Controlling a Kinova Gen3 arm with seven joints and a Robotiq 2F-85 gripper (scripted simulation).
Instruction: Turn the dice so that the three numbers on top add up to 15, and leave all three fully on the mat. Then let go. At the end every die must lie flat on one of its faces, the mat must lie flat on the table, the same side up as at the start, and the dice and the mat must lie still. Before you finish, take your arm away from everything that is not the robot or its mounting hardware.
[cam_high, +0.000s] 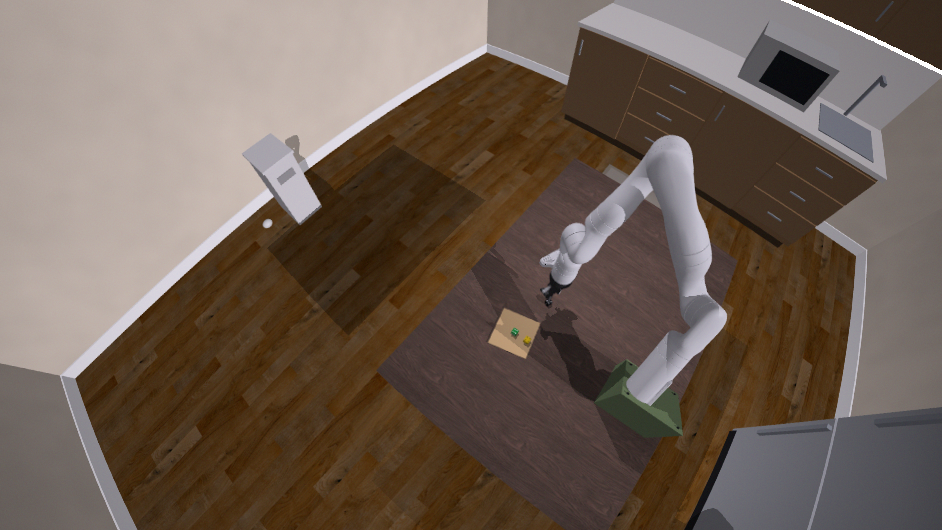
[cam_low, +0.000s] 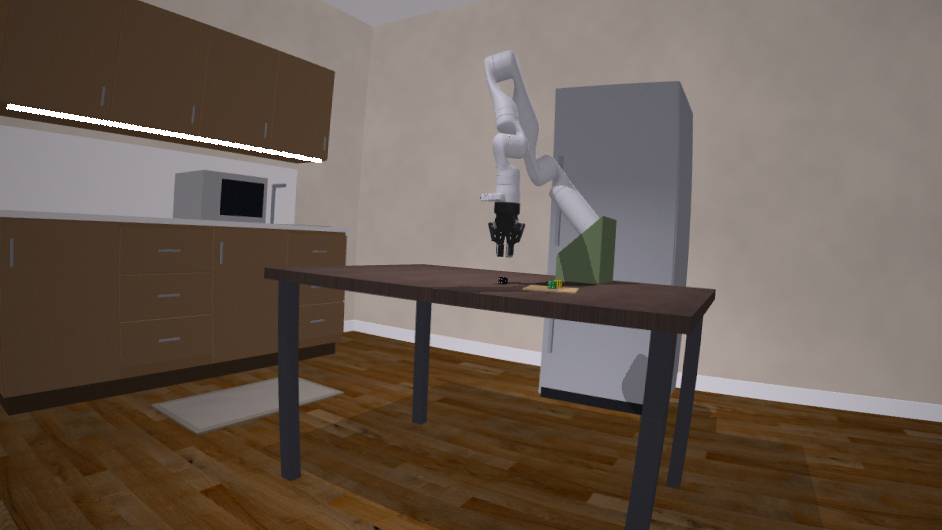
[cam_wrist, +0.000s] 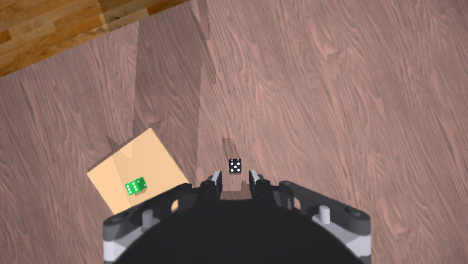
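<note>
Now: the black die 9 cm below my hand. The rest, counted from my hand: yellow die (3 cm behind, 16 cm to the left, 8 cm below); then green die (2 cm ahead, 17 cm to the left, 8 cm below); then tan mat (2 cm ahead, 17 cm to the left, 10 cm below).
</note>
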